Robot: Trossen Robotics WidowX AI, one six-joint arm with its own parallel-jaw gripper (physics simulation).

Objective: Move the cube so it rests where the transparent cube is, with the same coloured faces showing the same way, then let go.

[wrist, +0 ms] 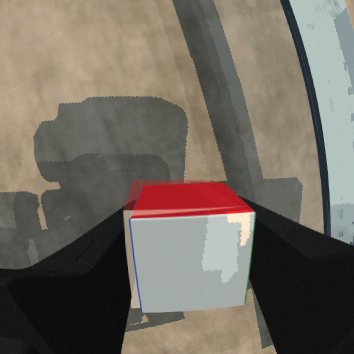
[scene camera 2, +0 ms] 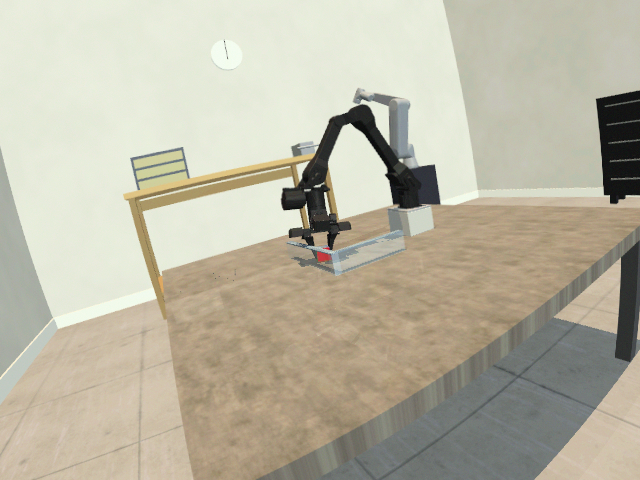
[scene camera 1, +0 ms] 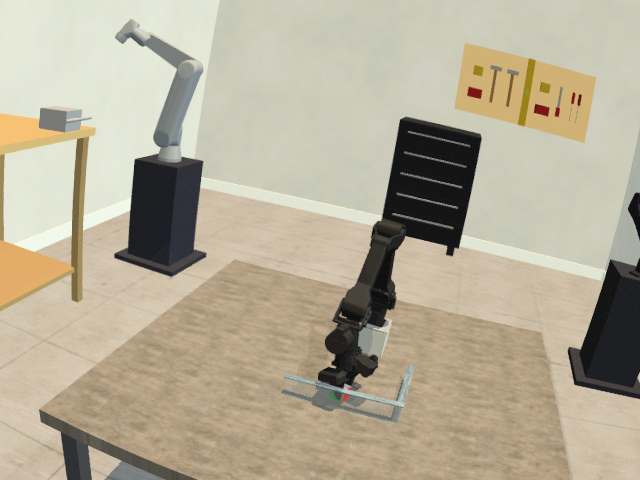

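Seen in the pictures: gripper, between the fingertips: [wrist: 185,206]; arm's base, origin of its link: [scene camera 2: 409,206] [scene camera 1: 374,321].
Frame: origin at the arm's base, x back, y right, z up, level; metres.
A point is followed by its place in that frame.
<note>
My gripper [scene camera 1: 343,388] {y -0.010, x -0.366, z -0.079 m} [scene camera 2: 322,250] {y -0.010, x -0.366, z -0.079 m} [wrist: 185,206] {y -0.010, x -0.366, z -0.079 m} points down and is shut on the cube [scene camera 1: 346,395] {y -0.029, x -0.419, z -0.036 m} [scene camera 2: 324,255] [wrist: 187,265]. In the wrist view its white face is towards the camera and its red face is at the upper side, with a thin blue edge at left and a green edge at right. The transparent cube [wrist: 129,255] {y -0.011, x -0.342, z -0.050 m} largely overlaps it, showing as a pale strip at left and a faint red strip above, with red on the same side. The fingers hide the cube's sides. Whether its bottom touches the table is hard to tell.
A low clear wall [scene camera 1: 408,382] {y -0.168, x -0.278, z -0.030 m} [scene camera 2: 369,251] {y -0.174, x -0.297, z -0.056 m} [wrist: 337,150] {y -0.032, x -0.403, z -0.030 m} forms an L-shaped corner beside the gripper. One leg passes in front of the cube in scene view 1. The arm's white base block [scene camera 1: 374,338] {y -0.020, x -0.058, z -0.031 m} [scene camera 2: 412,220] {y -0.054, x -0.041, z -0.038 m} stands on the table [scene camera 1: 206,361] {y 0.384, x -0.388, z -0.090 m} [scene camera 2: 361,335] {y -0.502, x -0.529, z -0.090 m}.
</note>
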